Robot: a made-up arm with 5 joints.
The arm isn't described. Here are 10 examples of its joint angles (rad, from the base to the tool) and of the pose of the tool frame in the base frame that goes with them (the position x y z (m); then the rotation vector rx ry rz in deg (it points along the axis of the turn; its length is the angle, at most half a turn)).
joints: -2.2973 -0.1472 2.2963 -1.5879 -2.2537
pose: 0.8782 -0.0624 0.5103 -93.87 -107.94 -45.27
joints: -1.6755 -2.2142 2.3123 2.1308 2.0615
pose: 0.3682 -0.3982 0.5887 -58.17 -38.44 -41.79
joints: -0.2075 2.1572 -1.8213 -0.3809 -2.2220
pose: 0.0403 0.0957 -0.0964 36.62 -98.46 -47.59
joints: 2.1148 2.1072 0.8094 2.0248 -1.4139
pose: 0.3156 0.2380 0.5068 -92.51 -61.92 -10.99
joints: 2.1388 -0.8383 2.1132 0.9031 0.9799
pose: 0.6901 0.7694 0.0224 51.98 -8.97 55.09
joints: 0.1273 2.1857 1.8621 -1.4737 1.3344
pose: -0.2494 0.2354 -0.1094 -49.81 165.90 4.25
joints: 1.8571 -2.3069 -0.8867 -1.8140 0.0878
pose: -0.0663 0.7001 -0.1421 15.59 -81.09 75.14
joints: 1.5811 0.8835 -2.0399 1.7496 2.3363
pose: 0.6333 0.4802 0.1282 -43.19 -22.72 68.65
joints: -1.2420 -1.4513 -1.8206 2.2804 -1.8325
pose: 0.6630 -0.5475 0.3338 -110.38 -4.07 -2.34
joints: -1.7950 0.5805 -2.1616 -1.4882 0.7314
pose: 0.7513 -0.6715 -0.1587 -39.03 9.06 -84.17
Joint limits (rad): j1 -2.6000..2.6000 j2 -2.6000..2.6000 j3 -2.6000..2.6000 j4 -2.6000..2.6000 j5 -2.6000..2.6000
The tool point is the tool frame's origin. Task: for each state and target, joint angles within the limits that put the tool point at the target. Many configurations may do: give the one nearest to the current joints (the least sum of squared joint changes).
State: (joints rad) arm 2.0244 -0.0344 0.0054 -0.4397 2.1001
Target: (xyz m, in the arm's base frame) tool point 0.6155 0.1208 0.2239
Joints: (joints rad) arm 1.5737 0.2742 0.0260 0.0464 2.6000
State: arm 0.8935 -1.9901 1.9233 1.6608 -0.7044
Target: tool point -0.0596 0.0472 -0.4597
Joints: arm 0.6722 -2.1431 2.0268 1.2329 -0.6001
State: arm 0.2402 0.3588 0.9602 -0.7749 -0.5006
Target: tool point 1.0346 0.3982 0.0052
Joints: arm 0.9921 0.4327 0.9041 -0.5098 -0.0602
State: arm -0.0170 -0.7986 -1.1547 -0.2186 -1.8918
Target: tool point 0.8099 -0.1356 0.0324
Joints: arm -0.7214 -0.4138 -2.0342 -0.3904 -1.6608
